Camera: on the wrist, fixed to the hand. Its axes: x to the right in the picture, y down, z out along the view.
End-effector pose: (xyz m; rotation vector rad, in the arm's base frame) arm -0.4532 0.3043 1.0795 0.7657 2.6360 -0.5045
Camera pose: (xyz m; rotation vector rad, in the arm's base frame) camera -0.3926 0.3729 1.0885 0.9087 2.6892 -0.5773
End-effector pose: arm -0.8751 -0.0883 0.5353 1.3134 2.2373 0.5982
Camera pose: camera -0.8211 -0.0720 0.6079 1.4197 2.3335 0.6083
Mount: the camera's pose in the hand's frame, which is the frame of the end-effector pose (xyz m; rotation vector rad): -0.0216 0.0863 -0.0232 0.0826 0.0983 0.0558
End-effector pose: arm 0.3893 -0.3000 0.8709 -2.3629 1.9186 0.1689
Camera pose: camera 0.3011 -0.3001 0.8968 -2.3069 1.9944 -0.0228
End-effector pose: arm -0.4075 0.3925 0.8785 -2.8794 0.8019 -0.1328
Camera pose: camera -0.4725 0.3279 0.8860 -2.7887 0.8715 -0.2959
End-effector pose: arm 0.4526 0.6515 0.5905 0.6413 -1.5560 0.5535
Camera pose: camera 0.4110 0.7316 0.5731 0.6255 -1.4682 0.6845
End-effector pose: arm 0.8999 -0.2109 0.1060 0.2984 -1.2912 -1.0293
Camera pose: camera 0.9616 -0.1551 0.1453 0.3695 -1.2482 -0.9048
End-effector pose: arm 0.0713 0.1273 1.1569 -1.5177 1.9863 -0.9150
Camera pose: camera 0.0050 0.1673 1.1073 -1.3897 2.0222 -1.0533
